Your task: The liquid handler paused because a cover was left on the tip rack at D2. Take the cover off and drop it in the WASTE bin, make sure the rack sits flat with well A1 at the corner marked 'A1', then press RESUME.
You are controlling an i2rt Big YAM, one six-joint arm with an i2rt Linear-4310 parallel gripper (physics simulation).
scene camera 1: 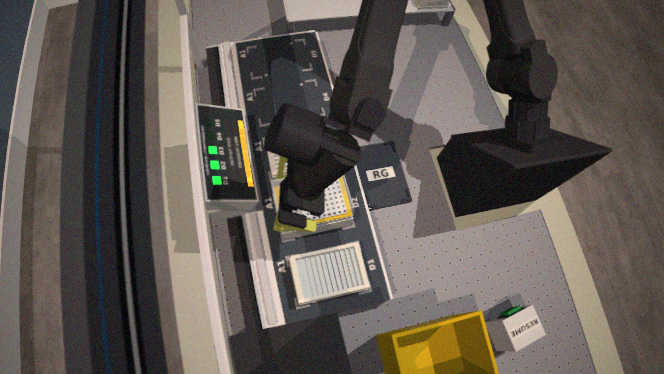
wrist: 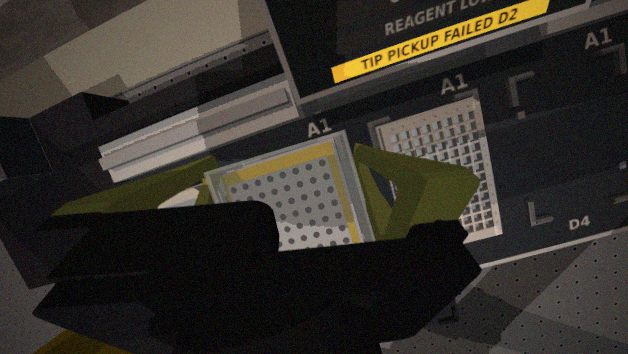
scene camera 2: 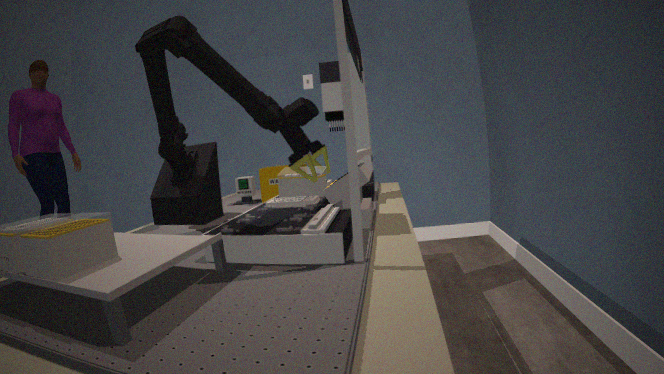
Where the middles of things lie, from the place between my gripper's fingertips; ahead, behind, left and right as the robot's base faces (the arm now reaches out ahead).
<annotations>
Now: hand 23 cm past the RG pad (scene camera 1: pixel 383 181), 5 cm to the left of it and 10 cm above it. Round my hand: RESUME button box (scene camera 1: pixel 510 328) (36 cm behind, 33 cm to the left, 6 cm below); yellow WASTE bin (scene camera 1: pixel 462 336) (20 cm behind, 33 cm to the left, 4 cm below).
</annotations>
